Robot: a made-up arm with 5 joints.
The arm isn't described. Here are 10 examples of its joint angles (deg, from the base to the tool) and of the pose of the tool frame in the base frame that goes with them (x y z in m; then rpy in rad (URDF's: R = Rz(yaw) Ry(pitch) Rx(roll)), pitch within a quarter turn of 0, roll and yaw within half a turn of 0).
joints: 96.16 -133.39 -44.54 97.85 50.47
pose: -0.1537 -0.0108 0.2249 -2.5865 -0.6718 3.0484
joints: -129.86 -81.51 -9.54 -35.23 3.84
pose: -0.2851 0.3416 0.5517 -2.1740 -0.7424 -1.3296
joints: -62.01 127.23 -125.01 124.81 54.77
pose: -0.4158 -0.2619 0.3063 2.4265 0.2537 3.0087
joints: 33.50 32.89 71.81 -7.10 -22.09
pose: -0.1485 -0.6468 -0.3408 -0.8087 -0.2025 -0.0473
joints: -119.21 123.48 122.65 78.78 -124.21
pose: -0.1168 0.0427 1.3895 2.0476 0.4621 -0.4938
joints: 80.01 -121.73 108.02 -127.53 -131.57
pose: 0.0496 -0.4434 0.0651 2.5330 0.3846 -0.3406
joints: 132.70 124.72 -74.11 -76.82 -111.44
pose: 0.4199 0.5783 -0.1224 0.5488 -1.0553 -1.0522
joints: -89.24 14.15 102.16 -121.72 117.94
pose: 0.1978 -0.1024 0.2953 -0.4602 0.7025 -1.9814
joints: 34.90 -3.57 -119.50 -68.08 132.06
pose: 0.0942 -0.0907 -0.3977 -1.4815 0.7835 -3.0396
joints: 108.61 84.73 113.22 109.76 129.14
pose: 0.0145 0.2999 -1.0153 -1.5377 0.5639 1.6949
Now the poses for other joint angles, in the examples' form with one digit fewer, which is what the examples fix.
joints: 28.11 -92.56 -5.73 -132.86 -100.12
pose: 0.270 -0.430 0.398 1.158 0.094 -2.465
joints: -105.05 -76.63 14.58 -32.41 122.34
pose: 0.167 0.171 1.134 2.514 -0.394 1.027
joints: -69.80 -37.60 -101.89 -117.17 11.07
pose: -0.011 -0.112 0.415 -1.554 0.019 -0.629
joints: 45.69 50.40 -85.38 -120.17 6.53
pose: 0.065 -0.151 -0.105 0.469 -0.520 -0.834
